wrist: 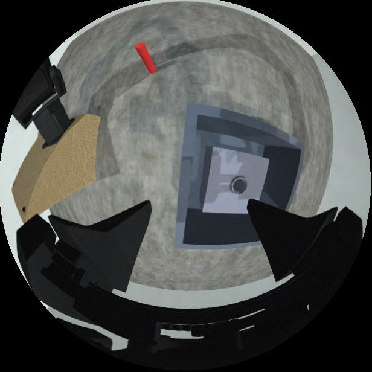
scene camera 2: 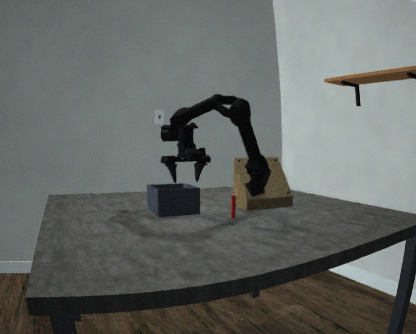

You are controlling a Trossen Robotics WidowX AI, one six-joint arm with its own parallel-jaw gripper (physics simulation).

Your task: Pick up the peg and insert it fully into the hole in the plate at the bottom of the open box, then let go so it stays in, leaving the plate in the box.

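Where they show: gripper, fingertip midpoint: [scene camera 2: 186,182]; arm's base, link origin: [scene camera 2: 255,188].
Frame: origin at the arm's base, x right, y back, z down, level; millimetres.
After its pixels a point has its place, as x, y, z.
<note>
A red peg [scene camera 2: 233,207] @[-120, -167, 41] [wrist: 146,59] stands upright on the table, to the right of the box in the scene view and apart from it. The open blue-grey box [scene camera 2: 179,202] @[7, -315, 31] [wrist: 186,200] stands on the table. In the wrist view a pale square plate [wrist: 220,192] lies at the bottom of the box, with a round dark hole [wrist: 239,185] in it; the plate is hidden by the box walls in the scene view. My gripper [scene camera 2: 186,181] @[91, -253, -31] [wrist: 201,205] is open and empty, fingers pointing down, just above the box rim in the scene view. It is well away from the peg.
A tan wedge-shaped block [scene camera 2: 280,201] @[-50, 95, 55] [wrist: 65,160] stands on the table behind and to the right of the peg in the scene view, beside the arm's base. The table's front edge [scene camera 2: 200,294] @[-631, -528, 100] curves across the scene view. A wooden shelf [scene camera 2: 372,76] is on the right wall.
</note>
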